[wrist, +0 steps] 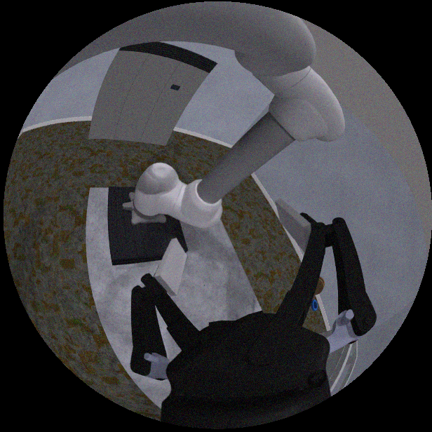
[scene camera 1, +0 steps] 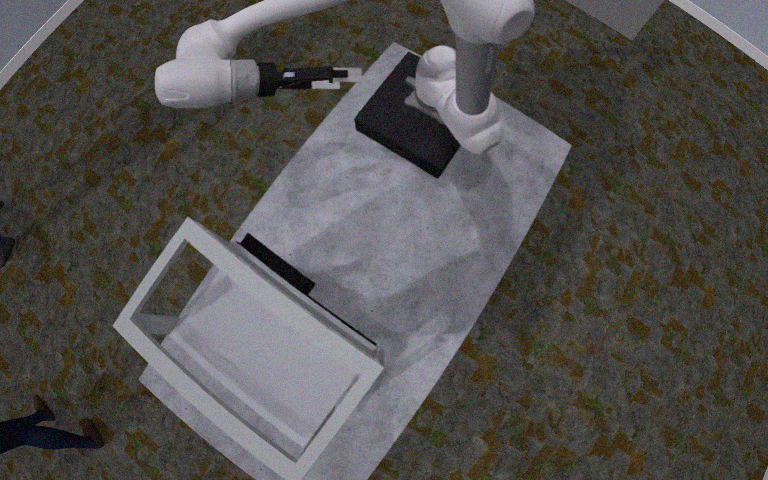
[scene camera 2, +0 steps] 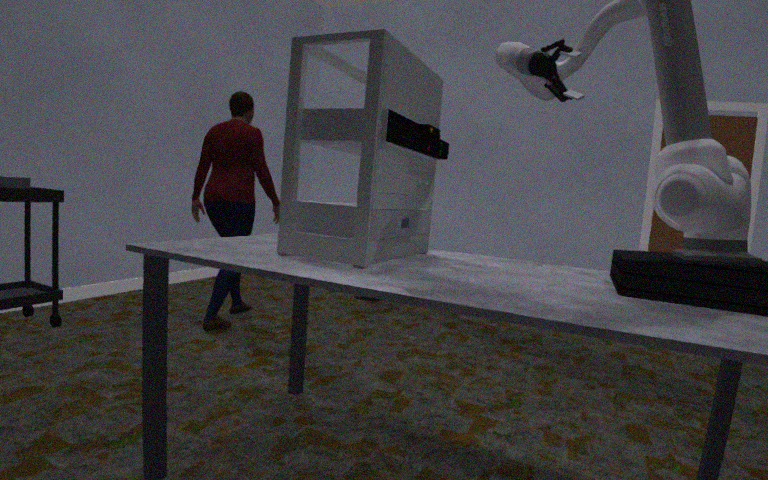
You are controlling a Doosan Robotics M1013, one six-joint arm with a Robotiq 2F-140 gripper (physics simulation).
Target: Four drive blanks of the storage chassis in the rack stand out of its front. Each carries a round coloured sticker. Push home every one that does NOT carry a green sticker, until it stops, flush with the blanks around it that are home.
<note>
In view: my gripper [scene camera 1: 349,79] and a grey rack [scene camera 1: 294,362].
My gripper is seen too in the wrist view [wrist: 228,230] and in scene camera 2 [scene camera 2: 580,77].
</note>
